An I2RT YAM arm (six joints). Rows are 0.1 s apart.
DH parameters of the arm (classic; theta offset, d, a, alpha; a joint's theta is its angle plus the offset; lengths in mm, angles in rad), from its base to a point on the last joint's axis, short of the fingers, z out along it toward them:
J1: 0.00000 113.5 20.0 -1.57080
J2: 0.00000 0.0 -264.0 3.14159
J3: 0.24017 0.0 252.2 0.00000
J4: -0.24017 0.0 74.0 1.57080
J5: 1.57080 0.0 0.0 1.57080
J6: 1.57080 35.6 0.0 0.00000
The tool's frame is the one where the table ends.
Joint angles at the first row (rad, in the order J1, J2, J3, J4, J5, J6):
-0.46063 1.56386 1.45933 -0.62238 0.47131 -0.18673
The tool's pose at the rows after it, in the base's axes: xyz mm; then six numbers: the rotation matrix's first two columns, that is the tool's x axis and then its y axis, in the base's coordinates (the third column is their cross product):
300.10 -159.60 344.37 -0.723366 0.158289 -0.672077 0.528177 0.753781 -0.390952
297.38 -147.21 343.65 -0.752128 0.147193 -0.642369 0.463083 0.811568 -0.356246
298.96 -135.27 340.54 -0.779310 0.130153 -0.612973 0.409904 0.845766 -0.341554
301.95 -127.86 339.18 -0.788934 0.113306 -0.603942 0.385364 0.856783 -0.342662
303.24 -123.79 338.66 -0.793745 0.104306 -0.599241 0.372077 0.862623 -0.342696
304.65 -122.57 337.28 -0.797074 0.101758 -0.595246 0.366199 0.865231 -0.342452
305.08 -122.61 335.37 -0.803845 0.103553 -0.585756 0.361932 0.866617 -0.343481
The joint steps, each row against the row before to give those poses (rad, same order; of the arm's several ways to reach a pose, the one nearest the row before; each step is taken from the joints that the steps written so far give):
0.01183 -0.02251 0.00000 -0.04387 -0.07972 0.00038
0.02366 -0.01563 0.00001 -0.06637 -0.06409 -0.00076
0.03242 -0.00152 -0.00036 -0.04427 -0.02632 -0.00038
0.02441 0.00226 -0.00004 -0.00914 0.00038 -0.00038
0.01298 0.00041 0.00005 -0.00574 -0.00038 0.00000
0.00494 0.00419 -0.00003 -0.00112 -0.00039 0.00037
0.00037 0.00456 -0.00001 -0.00726 0.00037 -0.00039

